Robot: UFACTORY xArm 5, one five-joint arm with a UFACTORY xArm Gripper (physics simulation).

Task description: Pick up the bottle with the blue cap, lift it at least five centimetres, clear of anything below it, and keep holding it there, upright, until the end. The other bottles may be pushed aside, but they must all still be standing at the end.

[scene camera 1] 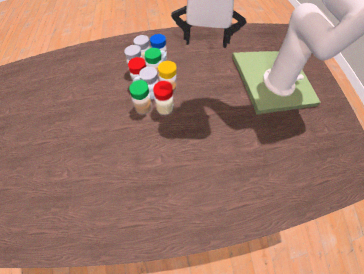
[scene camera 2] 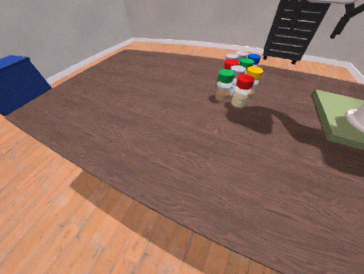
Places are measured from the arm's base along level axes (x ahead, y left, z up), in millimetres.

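Where they show: gripper, fingertip midpoint: [scene camera 1: 206, 42] [scene camera 2: 310, 34]; arm's base at its link origin: [scene camera 1: 279, 82].
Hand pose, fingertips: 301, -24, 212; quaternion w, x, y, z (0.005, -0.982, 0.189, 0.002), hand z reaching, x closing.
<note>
Each offset is from my fingertips to the top centre of the thing, as dx, dy, dz.
The bottle with the blue cap {+84, -215, -132} [scene camera 1: 158, 41] [scene camera 2: 254, 59] stands upright at the back right corner of the bottle group. A grey-capped bottle {+141, -230, -132} [scene camera 1: 141, 42] is to its left, and a green-capped bottle {+117, -146, -132} [scene camera 1: 153, 56] [scene camera 2: 246, 64] is just in front of it, partly hiding its body. My gripper [scene camera 1: 206, 44] is open and empty, raised above the table, with its fingers pointing down. In scene camera 1 it appears to the right of the blue cap. In scene camera 2 one black finger shows at the top right; the rest is cut off.
Closer to the cameras stand bottles with a yellow cap {+88, -68, -132} [scene camera 1: 167, 70] [scene camera 2: 255, 74], red caps and another green cap {+186, -16, -132} [scene camera 1: 139, 90] [scene camera 2: 226, 76]. The arm rises from a green base plate [scene camera 1: 250, 90] [scene camera 2: 324, 117] at the right. A black slatted object [scene camera 2: 295, 30] stands behind the table.
</note>
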